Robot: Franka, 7 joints.
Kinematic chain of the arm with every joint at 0, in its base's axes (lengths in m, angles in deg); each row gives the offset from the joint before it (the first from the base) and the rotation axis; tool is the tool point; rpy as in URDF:
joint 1: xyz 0 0 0.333 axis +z
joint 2: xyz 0 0 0 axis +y
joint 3: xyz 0 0 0.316 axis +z
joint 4: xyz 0.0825 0 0 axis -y
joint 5: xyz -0.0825 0 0.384 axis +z
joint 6: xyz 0 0 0 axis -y
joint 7: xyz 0.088 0 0 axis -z
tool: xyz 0 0 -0.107 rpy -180 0 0
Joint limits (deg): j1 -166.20..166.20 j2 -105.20..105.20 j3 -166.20..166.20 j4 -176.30..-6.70 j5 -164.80..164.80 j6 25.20..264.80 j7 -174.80..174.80
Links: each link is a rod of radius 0.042 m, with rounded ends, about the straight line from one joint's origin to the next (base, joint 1, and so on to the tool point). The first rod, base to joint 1, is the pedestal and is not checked.
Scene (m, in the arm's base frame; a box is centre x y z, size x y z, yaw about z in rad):
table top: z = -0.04
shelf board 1: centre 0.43 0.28 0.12 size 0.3 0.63 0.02 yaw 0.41
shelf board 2: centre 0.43 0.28 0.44 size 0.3 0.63 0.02 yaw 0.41
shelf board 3: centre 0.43 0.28 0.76 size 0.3 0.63 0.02 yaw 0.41
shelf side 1: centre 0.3 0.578 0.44 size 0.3 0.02 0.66 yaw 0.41
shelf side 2: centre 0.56 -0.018 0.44 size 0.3 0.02 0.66 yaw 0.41
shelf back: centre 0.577 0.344 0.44 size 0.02 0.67 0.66 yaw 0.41
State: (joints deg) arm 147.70 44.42 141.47 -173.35 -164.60 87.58 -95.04
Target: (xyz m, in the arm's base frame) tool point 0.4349 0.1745 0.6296
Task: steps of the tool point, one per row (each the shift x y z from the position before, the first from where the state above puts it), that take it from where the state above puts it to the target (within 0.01 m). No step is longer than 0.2 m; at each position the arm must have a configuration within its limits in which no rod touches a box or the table.
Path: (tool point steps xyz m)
1: -0.1618 -0.0228 -0.0715
2: -0.1623 0.0738 -0.0564
3: -0.1099 0.1567 -0.0266
4: -0.0187 0.1956 0.0114
5: 0.0795 0.1739 0.0494
6: 0.1499 0.0979 0.0785
7: 0.1670 -0.0063 0.0916
8: 0.1268 -0.1028 0.0852
9: 0.0462 -0.1604 0.0604
10: 0.0694 0.0351 0.0157
11: 0.0749 0.0325 0.0003
12: 0.0772 0.0287 -0.0160

